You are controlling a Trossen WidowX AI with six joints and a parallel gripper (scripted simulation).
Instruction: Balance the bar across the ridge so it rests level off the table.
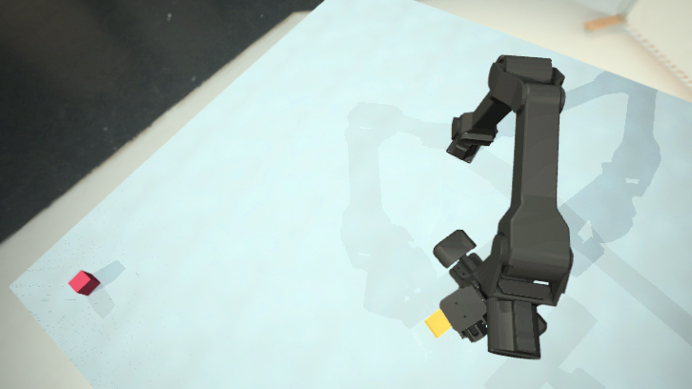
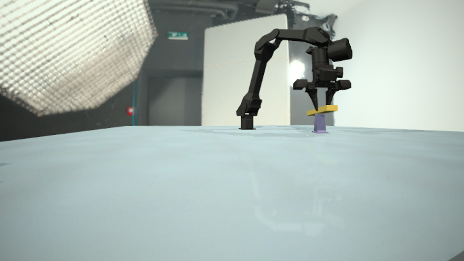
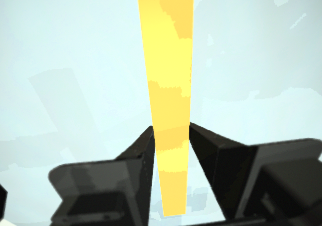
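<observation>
Now: the yellow bar 3 cm behind my gripper tip and 1 cm to the left of it. The rest, counted from my gripper tip: red cube (66 cm to the right, 41 cm ahead, 6 cm below).
</observation>
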